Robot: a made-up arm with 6 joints.
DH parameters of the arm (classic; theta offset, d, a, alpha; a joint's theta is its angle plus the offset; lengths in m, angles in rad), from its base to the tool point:
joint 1: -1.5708 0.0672 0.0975 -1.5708
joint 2: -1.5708 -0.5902 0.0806 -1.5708
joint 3: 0 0.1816 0.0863 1.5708
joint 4: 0 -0.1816 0.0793 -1.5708
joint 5: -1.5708 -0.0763 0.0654 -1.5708
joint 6: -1.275 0 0.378 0
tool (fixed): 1.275 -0.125 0 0
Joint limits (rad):
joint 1: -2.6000..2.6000
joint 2: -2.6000..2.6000
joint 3: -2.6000..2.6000
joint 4: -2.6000..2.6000
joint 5: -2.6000..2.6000
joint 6: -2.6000..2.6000
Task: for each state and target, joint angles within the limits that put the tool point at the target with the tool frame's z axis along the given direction. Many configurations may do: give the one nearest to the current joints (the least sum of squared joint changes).
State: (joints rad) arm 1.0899 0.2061 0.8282 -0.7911 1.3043 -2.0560
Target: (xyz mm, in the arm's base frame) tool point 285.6 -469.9 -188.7 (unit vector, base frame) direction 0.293 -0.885 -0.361
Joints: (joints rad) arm 2.0584 0.0994 1.2889 -0.1519 0.6633 -2.3504
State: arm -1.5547 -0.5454 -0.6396 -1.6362 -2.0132 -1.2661
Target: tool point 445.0 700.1 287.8 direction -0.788 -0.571 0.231
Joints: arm -2.0693 0.1475 0.2094 -1.8306 -1.9755 -1.1671
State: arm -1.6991 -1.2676 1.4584 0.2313 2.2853 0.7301
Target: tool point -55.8 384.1 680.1 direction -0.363 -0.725 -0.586
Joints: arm -1.5398 -1.8795 2.3995 1.1011 2.4296 0.2441
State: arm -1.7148 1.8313 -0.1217 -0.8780 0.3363 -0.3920
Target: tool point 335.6 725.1 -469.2 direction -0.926 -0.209 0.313
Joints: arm -2.4239 1.8357 -0.3456 -0.5989 -0.7290 -0.3311
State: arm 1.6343 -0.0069 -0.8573 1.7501 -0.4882 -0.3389
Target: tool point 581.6 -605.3 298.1 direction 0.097 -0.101 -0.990
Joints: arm 2.0648 0.5781 -1.2044 2.1989 -0.7849 -0.3893
